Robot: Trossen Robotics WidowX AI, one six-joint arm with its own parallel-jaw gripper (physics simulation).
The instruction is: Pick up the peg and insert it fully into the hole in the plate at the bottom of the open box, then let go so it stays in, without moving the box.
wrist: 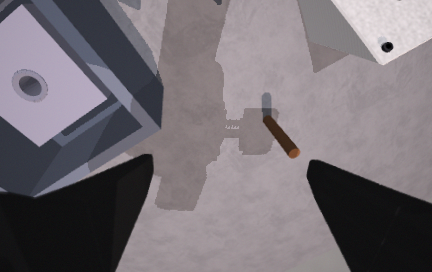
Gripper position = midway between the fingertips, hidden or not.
I see my gripper (231,165) and a blue-grey box (133,112).
